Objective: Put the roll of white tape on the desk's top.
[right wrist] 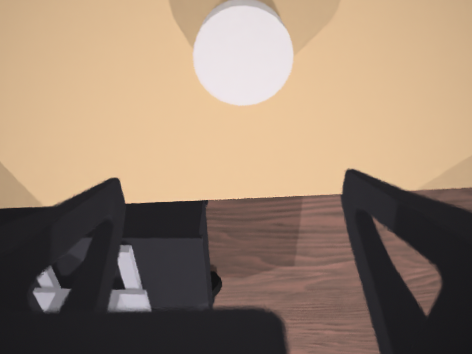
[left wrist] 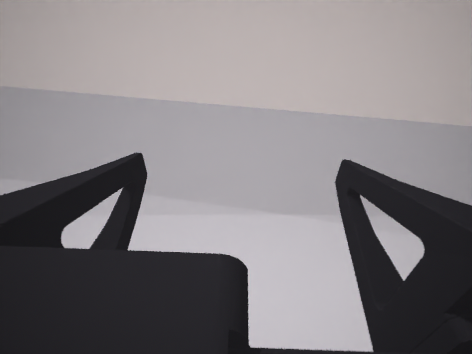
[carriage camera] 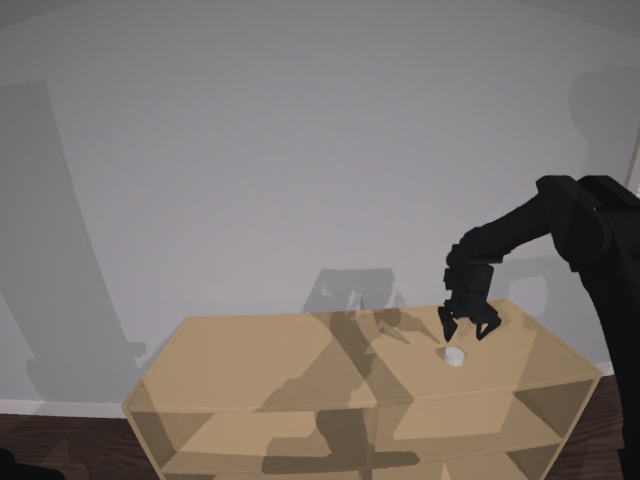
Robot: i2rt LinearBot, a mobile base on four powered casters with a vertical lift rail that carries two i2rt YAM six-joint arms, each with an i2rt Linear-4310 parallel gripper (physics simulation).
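Places are measured from the left arm's base along level axes (x back, y left, z down), in metres.
Where they show: left gripper, fingertip midpoint: (left wrist: 241, 167); right gripper, fingertip midpoint: (right wrist: 232, 188) (carriage camera: 462, 340).
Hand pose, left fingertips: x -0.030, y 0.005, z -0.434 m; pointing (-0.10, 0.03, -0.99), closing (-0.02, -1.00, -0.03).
Observation:
After its pixels a point has its place.
The roll of white tape (carriage camera: 454, 357) {x -0.425, y -0.655, z 0.092 m} (right wrist: 243, 55) {x -0.442, y -0.663, z 0.091 m} lies flat on the top of a light wooden shelf unit (carriage camera: 248, 356) {x -0.471, y -0.090, z 0.115 m} (right wrist: 125, 130) {x -0.391, y -0.591, z 0.115 m}, right of the middle in the carriage view. My right gripper (carriage camera: 463, 339) {x -0.414, y -0.659, z 0.024 m} (right wrist: 232, 188) {x -0.414, y -0.659, z 0.024 m} is open and empty, pointing down above that top. The roll is apart from its fingers, on the nearer side in the carriage view and beyond the fingertips in the right wrist view. My left gripper (left wrist: 241, 167) {x -0.030, y 0.005, z -0.434 m} is open and empty, with pale surfaces behind it. No separate desk shows that I can tell.
The shelf unit has open compartments at its front and stands by a grey wall (carriage camera: 310, 155) {x -0.736, y -0.282, z -0.424 m}. Dark wooden floor (carriage camera: 62, 444) {x -0.506, y 0.906, z 0.725 m} (right wrist: 260, 280) {x 0.503, y -0.732, z 0.725 m} shows beside it. The robot's dark base (right wrist: 172, 270) {x 0.101, y -0.518, z 0.426 m} shows at the lower left of the right wrist view.

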